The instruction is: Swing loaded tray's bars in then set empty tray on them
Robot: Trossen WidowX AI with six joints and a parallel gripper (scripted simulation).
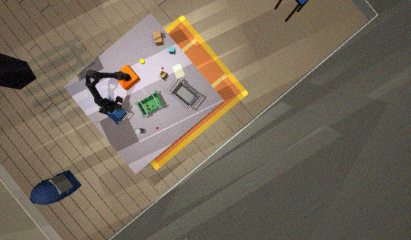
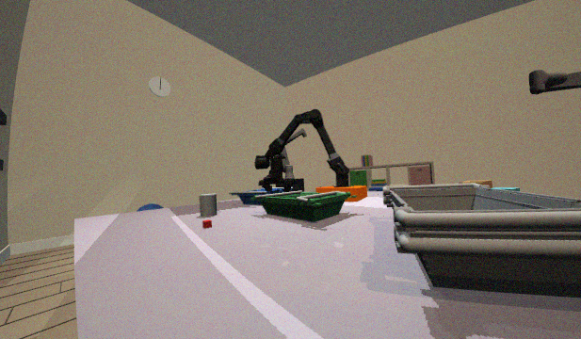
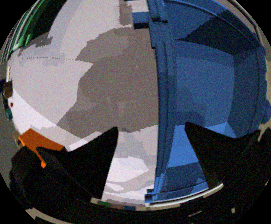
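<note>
My gripper tip is 80 mm to the left of the blue tray, 30 mm below it and 20 mm short of it. The rest, counted from my gripper tip: cardboard box 770 mm to the left, 380 mm behind, 20 mm above; then teal block 820 mm to the left, 190 mm behind, 10 mm above.
</note>
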